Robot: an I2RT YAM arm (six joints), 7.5 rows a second.
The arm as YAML. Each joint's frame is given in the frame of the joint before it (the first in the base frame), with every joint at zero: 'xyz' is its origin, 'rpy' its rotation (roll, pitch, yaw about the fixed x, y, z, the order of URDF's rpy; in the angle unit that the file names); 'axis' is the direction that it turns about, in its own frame. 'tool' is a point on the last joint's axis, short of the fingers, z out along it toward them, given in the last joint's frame.
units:
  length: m
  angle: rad
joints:
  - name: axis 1
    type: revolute
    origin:
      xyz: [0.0, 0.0, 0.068]
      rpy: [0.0, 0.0, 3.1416]
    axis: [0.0, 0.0, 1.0]
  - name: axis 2
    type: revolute
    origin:
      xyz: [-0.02, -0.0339, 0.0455]
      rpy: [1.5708, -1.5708, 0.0]
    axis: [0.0, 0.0, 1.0]
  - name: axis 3
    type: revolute
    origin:
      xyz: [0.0, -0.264, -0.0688]
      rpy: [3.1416, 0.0, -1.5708]
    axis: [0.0, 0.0, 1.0]
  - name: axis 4
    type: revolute
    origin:
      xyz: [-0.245, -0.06, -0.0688]
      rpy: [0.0, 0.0, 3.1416]
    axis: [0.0, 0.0, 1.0]
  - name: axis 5
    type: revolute
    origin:
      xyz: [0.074, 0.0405, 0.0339]
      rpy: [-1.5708, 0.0, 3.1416]
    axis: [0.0, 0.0, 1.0]
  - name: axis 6
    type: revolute
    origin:
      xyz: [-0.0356, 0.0, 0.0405]
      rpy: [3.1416, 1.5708, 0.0]
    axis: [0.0, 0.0, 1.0]
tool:
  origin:
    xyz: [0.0, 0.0, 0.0]
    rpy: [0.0, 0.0, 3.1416]
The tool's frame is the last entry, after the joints.
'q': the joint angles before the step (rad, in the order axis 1, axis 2, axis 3, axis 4, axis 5, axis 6). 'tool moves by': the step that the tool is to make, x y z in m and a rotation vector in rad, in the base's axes. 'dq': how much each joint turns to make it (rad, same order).
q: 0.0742 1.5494 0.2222 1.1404 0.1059 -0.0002
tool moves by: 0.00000 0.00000 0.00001 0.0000 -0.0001 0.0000
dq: 0.0000 0.0000 0.0000 0.0001 0.0000 0.0000
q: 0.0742 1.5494 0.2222 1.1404 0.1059 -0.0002
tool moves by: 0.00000 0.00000 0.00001 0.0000 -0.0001 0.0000
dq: 0.0000 0.0000 0.0000 0.0001 0.0000 0.0000
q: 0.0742 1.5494 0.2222 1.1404 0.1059 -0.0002
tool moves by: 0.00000 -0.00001 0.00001 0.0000 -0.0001 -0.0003
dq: 0.0000 0.0000 0.0000 0.0001 0.0003 0.0000
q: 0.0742 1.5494 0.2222 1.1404 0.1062 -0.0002
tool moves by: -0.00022 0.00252 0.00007 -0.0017 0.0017 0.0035
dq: 0.0118 -0.0019 0.0004 -0.0041 0.0085 0.0000
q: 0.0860 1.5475 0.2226 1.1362 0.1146 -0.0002
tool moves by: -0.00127 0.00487 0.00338 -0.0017 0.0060 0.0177
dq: 0.0214 -0.0329 0.0030 -0.0420 0.0038 -0.0004
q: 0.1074 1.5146 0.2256 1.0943 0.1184 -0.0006
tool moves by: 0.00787 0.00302 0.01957 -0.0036 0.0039 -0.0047
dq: 0.0111 -0.0938 0.0645 -0.1626 0.0161 0.0000
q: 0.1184 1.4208 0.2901 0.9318 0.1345 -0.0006
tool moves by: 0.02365 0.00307 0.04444 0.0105 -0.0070 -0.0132
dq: 0.0027 -0.0839 0.1790 -0.2564 0.0138 0.0126
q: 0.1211 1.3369 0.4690 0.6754 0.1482 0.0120
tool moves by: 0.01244 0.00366 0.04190 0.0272 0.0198 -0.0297
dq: 0.0118 -0.0546 0.1648 -0.2418 0.0347 0.0378
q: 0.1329 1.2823 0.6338 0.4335 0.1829 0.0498
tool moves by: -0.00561 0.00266 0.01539 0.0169 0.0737 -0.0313
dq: 0.0172 -0.0519 0.0656 -0.1960 0.0401 0.0393
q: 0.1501 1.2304 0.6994 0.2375 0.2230 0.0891
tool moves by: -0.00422 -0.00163 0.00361 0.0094 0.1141 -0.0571
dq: 0.0023 -0.0160 0.0553 -0.1942 0.0465 0.0469
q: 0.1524 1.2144 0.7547 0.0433 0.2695 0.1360
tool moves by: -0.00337 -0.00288 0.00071 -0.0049 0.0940 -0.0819
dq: 0.0000 0.0000 0.0435 -0.1515 0.0687 0.0477
